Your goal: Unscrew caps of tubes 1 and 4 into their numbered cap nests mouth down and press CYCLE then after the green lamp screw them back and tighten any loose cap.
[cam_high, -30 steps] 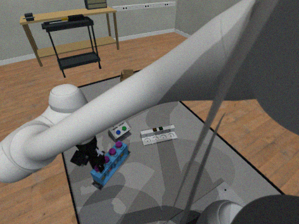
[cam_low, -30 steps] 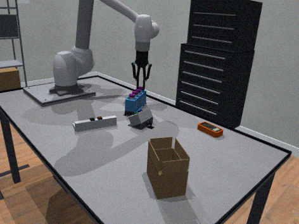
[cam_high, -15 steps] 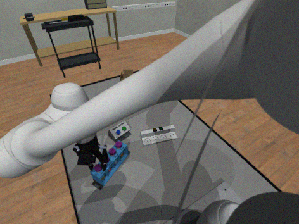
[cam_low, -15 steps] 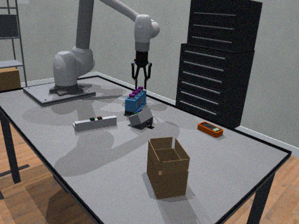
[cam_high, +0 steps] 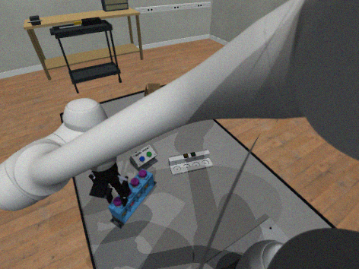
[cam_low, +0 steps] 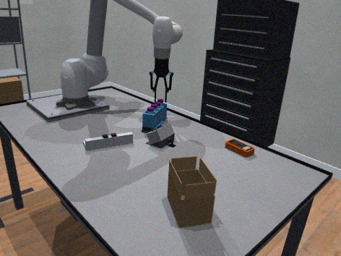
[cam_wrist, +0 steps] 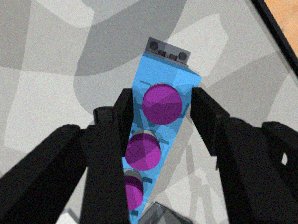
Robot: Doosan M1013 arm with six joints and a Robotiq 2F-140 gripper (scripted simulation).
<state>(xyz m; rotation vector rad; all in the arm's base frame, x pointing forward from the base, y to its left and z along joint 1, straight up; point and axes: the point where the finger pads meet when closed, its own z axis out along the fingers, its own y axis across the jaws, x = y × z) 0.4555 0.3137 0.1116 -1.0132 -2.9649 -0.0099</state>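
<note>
The purple cap lies 3 cm below my hand. From my hand the other things lie so: grey key housing (23 cm ahead, 19 cm to the right, 9 cm below); then green ready key (22 cm ahead, 21 cm to the right, 8 cm below); then blue cycle key (21 cm ahead, 17 cm to the right, 8 cm below).
</note>
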